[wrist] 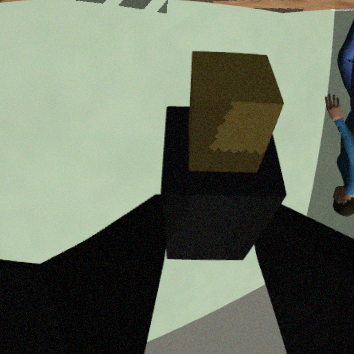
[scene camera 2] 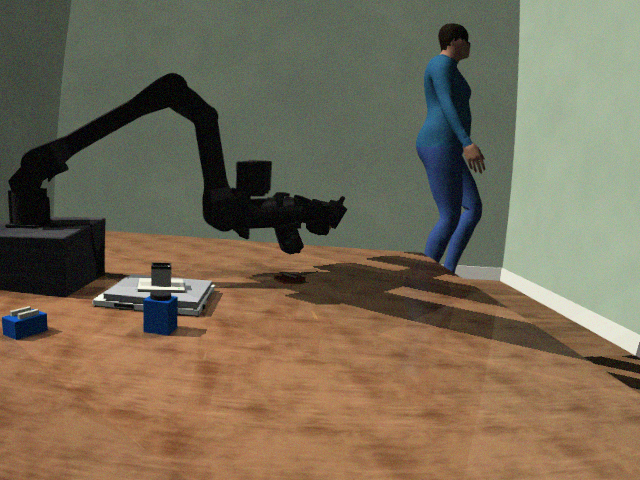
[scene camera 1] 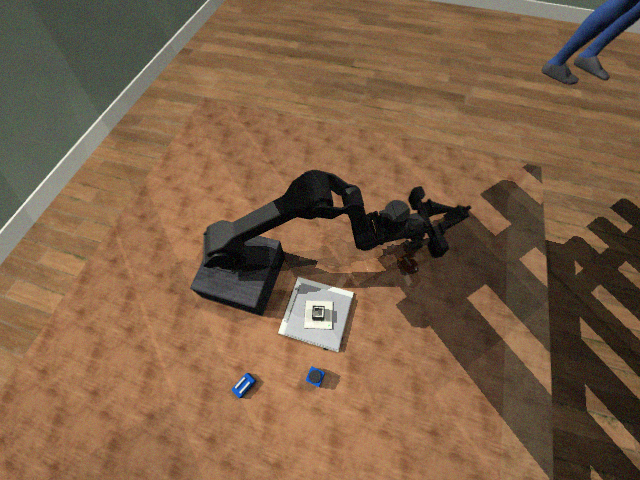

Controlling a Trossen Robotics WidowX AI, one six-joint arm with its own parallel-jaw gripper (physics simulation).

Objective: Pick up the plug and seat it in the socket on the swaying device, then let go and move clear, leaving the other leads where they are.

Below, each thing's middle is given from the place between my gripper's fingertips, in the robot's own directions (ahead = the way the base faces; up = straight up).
Labels:
Now: hand 1 cm above the plug (wrist: 221, 182). The rest, counted from my hand: device (scene camera 1: 316, 313): 32 cm to the right, 29 cm behind, 10 cm below.

